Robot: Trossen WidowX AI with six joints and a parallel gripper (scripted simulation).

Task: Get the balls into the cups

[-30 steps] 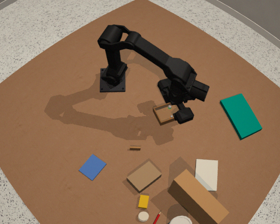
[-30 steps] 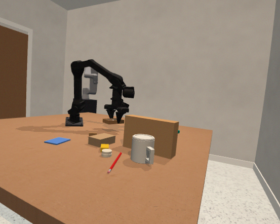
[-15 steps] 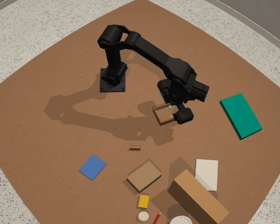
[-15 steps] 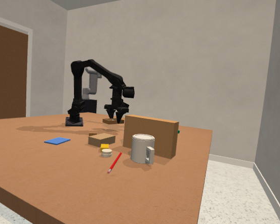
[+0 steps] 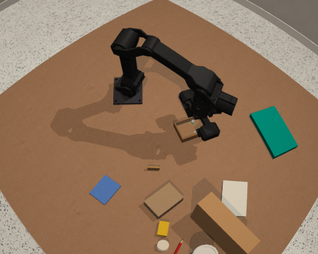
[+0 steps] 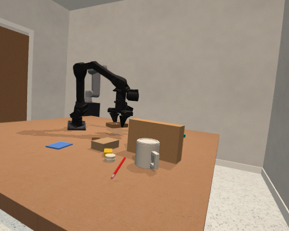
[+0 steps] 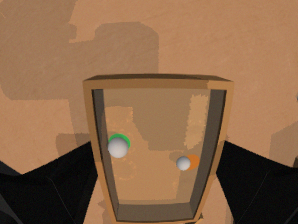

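The wooden puzzle lies 1 cm to the right of my hand and 3 cm below it. Round my hand: green slab (19 cm ahead, 28 cm to the left, 8 cm below); then white slab (28 cm ahead, 5 cm to the right, 9 cm below); then tan box (13 cm ahead, 24 cm to the right, 7 cm below).
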